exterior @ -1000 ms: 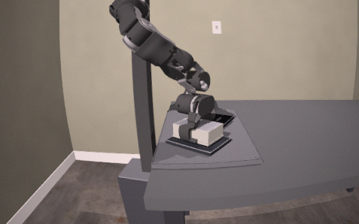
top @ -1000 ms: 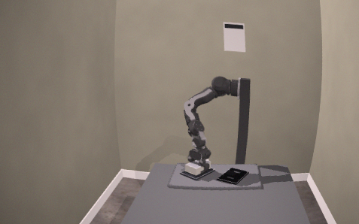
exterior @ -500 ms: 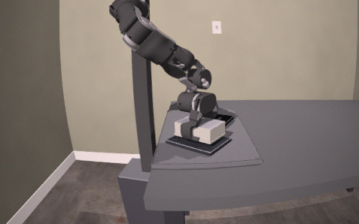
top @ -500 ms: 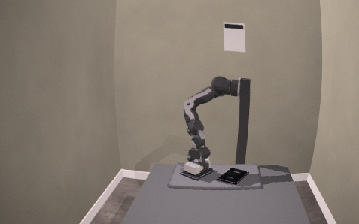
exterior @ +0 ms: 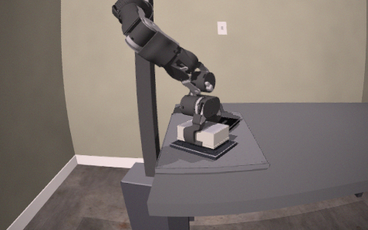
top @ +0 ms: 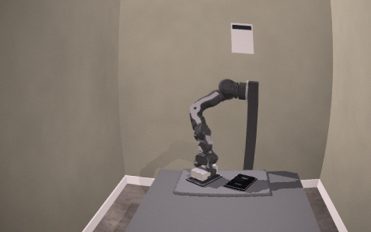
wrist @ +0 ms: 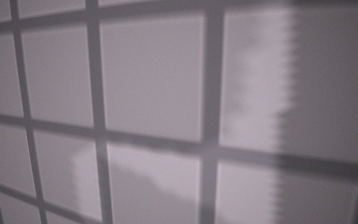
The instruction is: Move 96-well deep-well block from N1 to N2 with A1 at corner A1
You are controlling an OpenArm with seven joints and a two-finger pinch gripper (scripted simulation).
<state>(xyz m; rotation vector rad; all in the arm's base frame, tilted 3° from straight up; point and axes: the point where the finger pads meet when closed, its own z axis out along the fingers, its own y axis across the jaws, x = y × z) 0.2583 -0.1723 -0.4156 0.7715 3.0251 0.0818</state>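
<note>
Right now the white deep-well block is 20 mm above my hand. Also, from my hand: plate nest N1: 20 mm ahead, 210 mm to the left, 20 mm below; then A1 mark: 40 mm behind, 80 mm to the left, 20 mm below; then plate nest N2: 20 mm below.
</note>
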